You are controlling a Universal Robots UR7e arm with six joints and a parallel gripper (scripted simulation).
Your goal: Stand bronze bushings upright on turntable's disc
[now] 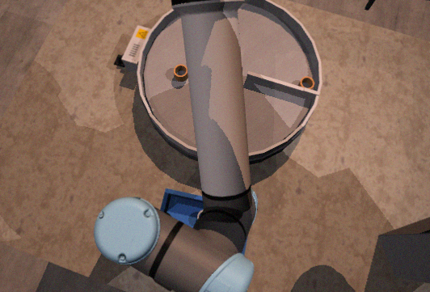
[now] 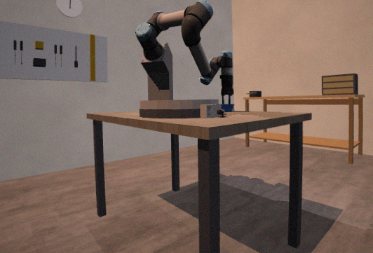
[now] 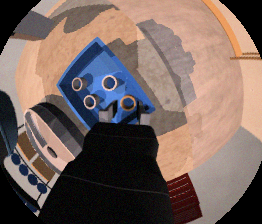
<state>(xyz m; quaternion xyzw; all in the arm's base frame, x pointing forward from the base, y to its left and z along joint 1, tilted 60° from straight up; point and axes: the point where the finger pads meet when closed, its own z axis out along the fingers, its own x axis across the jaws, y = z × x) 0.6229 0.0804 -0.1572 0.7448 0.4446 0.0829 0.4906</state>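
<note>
Right now the blue crate is 60 mm behind my hand, 40 mm below it and 30 mm to the right of it. The rest, counted from my hand: turntable disc (390 mm to the right, 80 mm behind, 10 mm below).
</note>
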